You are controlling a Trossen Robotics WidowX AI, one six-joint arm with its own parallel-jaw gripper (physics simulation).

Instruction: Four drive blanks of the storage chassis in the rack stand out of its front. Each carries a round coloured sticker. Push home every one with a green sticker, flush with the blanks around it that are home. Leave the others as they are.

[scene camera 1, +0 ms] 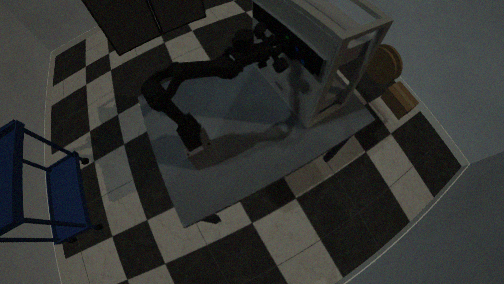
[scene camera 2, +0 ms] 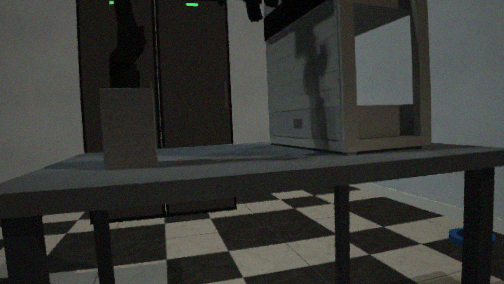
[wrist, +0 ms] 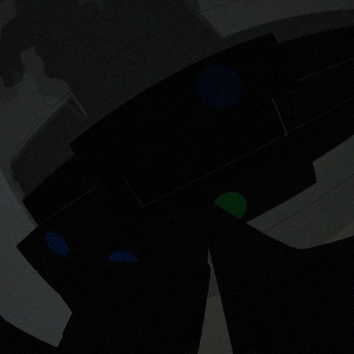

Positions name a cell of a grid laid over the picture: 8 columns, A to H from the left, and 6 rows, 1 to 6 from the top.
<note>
In view: my gripper (scene camera 1: E1) and a rack (scene camera 2: E2).
My gripper is seen too in the wrist view (wrist: E4).
</note>
